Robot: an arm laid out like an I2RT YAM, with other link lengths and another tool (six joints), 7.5 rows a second.
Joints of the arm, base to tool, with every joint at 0 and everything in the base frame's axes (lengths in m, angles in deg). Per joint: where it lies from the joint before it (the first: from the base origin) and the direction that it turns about. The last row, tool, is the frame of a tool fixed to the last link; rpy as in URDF.
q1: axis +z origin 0 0 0.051
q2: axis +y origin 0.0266 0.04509 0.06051
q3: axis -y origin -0.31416 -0.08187 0
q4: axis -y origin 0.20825 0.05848 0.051
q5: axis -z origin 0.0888 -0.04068 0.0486
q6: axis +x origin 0.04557 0 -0.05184
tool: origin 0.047 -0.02 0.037 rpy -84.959 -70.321 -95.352
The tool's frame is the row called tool.
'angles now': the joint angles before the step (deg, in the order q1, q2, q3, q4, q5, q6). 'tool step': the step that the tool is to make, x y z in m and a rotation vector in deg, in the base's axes. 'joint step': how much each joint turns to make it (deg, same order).
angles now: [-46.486 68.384 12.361 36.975 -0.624 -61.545]
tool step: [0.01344 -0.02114 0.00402 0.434 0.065 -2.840]
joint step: [0.041 5.377 3.741 1.262 2.638 1.187]
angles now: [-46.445 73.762 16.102 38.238 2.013 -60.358]
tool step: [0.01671 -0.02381 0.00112 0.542 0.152 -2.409]
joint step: [-0.020 6.259 4.348 1.356 2.160 1.055]
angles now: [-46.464 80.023 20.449 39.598 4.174 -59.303]
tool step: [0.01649 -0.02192 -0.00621 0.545 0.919 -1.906]
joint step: [0.051 6.416 3.682 1.668 1.935 0.415]
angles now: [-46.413 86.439 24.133 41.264 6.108 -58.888]
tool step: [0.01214 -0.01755 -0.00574 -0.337 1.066 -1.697]
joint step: [-0.068 4.829 2.940 1.442 1.882 -0.348]
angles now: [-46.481 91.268 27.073 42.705 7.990 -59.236]
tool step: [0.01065 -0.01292 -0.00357 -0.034 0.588 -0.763]
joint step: [0.040 3.378 2.801 0.214 0.912 -0.123]
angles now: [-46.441 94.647 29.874 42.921 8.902 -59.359]
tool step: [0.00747 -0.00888 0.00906 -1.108 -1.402 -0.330]
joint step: [-0.025 1.051 2.708 0.057 0.194 0.350]
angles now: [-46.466 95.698 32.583 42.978 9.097 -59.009]
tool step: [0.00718 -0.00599 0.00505 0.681 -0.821 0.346]
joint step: [0.098 0.631 2.743 -2.181 -0.600 0.924]
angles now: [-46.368 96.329 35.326 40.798 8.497 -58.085]
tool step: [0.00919 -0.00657 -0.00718 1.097 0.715 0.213]
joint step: [0.333 2.431 1.922 -0.818 0.025 0.273]
